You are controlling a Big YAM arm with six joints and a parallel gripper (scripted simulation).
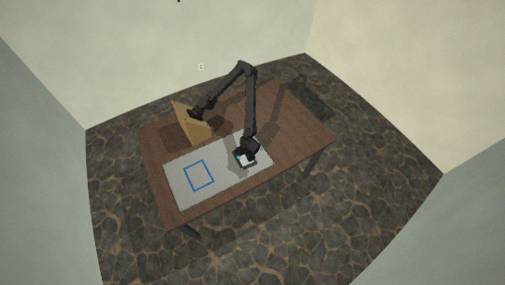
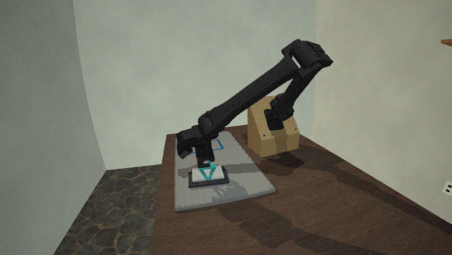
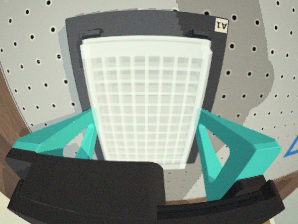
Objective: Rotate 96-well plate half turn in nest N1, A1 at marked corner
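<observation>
Now: hand right at the white 96-well plate. Round my hand: A1 mark (70 mm ahead, 60 mm to the right, 10 mm below); then dark plate nest N1 (20 mm below).
</observation>
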